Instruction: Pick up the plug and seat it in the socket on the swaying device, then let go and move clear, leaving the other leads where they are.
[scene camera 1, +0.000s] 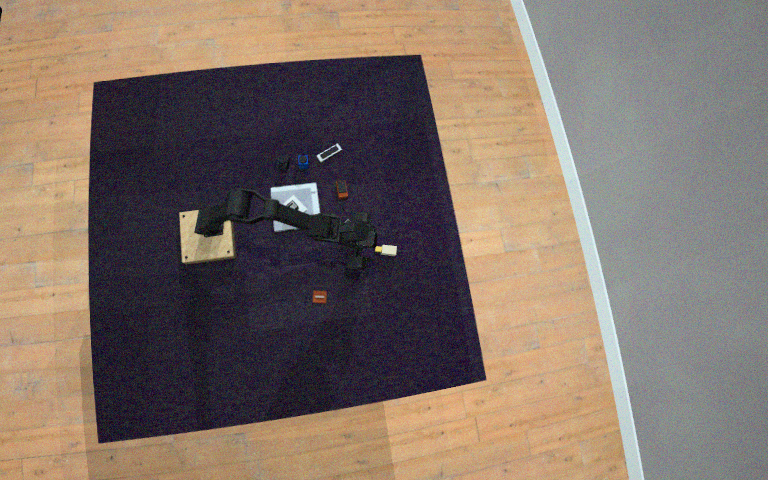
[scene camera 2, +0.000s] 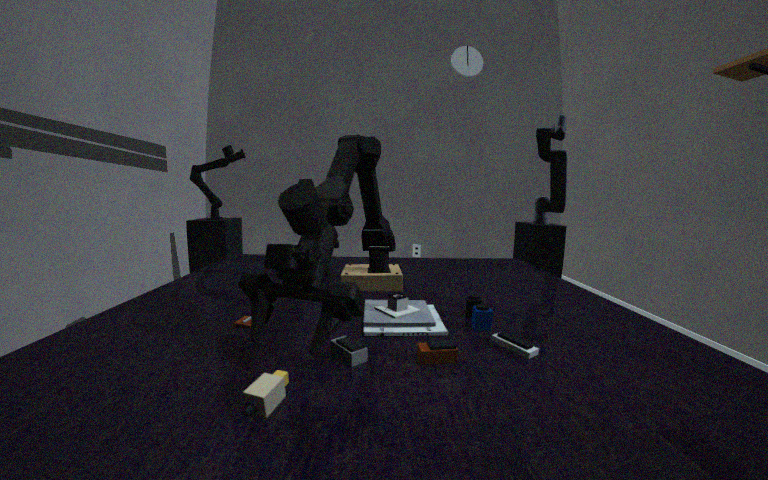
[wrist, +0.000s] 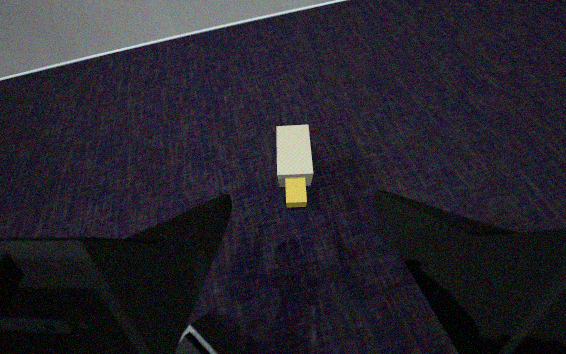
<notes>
My gripper is open, holding nothing. Also in view: a plug. Also in view: a device.
My gripper is seen too in the wrist view.
</notes>
